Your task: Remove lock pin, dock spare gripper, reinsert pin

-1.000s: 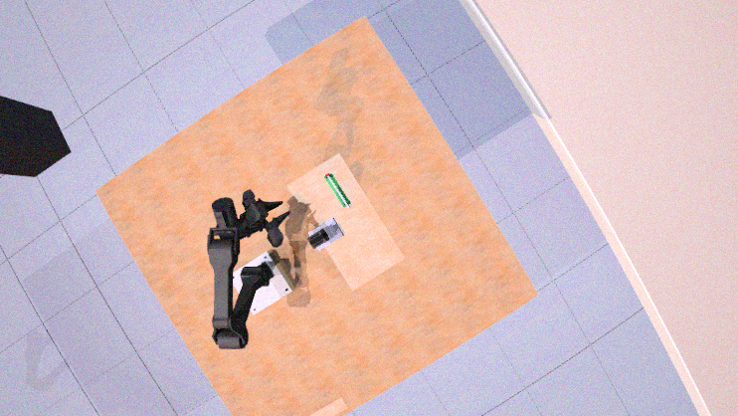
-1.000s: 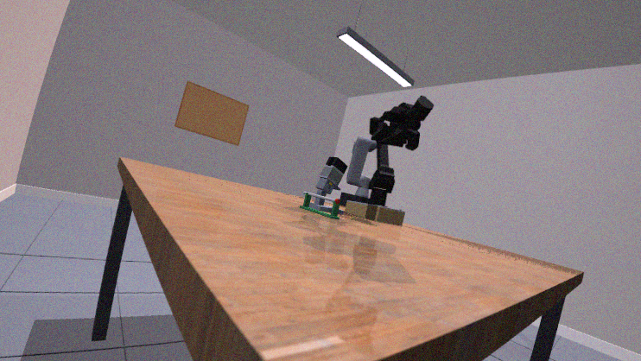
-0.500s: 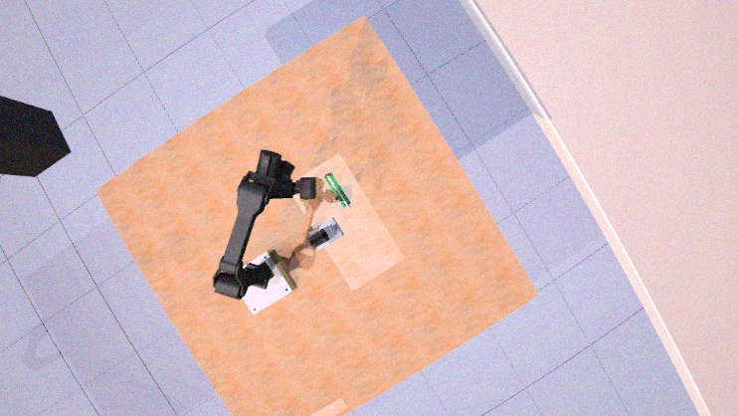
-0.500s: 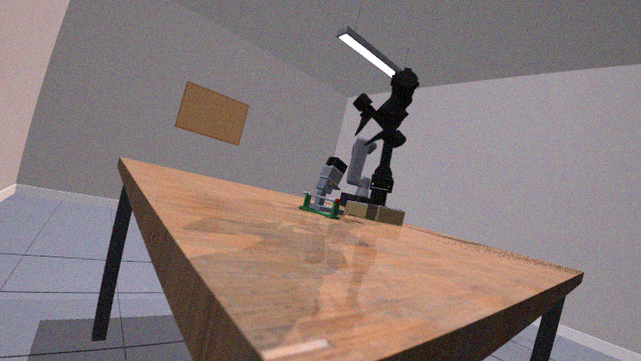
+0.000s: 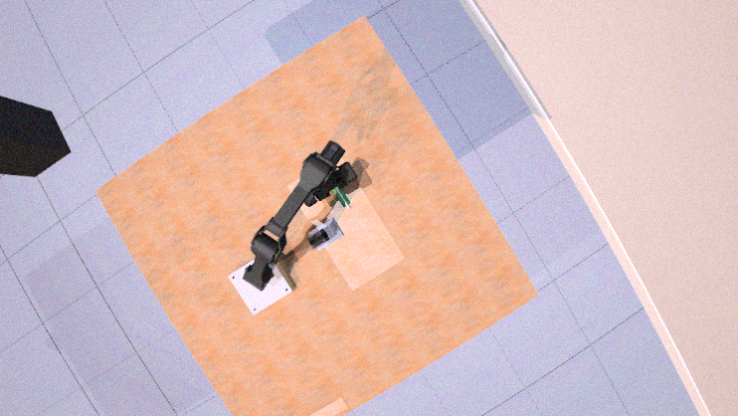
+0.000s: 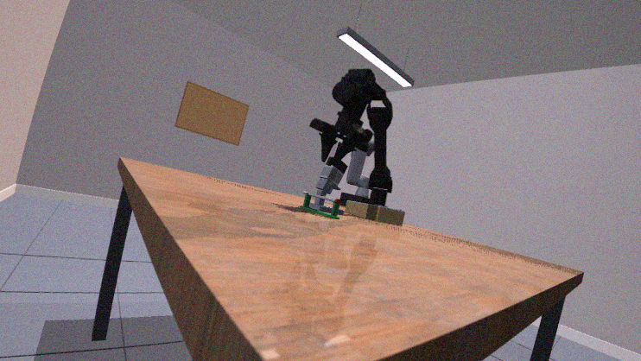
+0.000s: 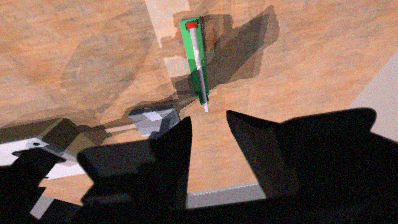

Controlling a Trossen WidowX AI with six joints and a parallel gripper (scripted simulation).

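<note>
Now: gripper tip 10 mm to the right of the green pin cradle and 120 mm above it. Round my gripper tip: spare gripper 120 mm behind, 110 mm to the right, 20 mm below; then socket 110 mm behind, 110 mm to the right, 90 mm below.
</note>
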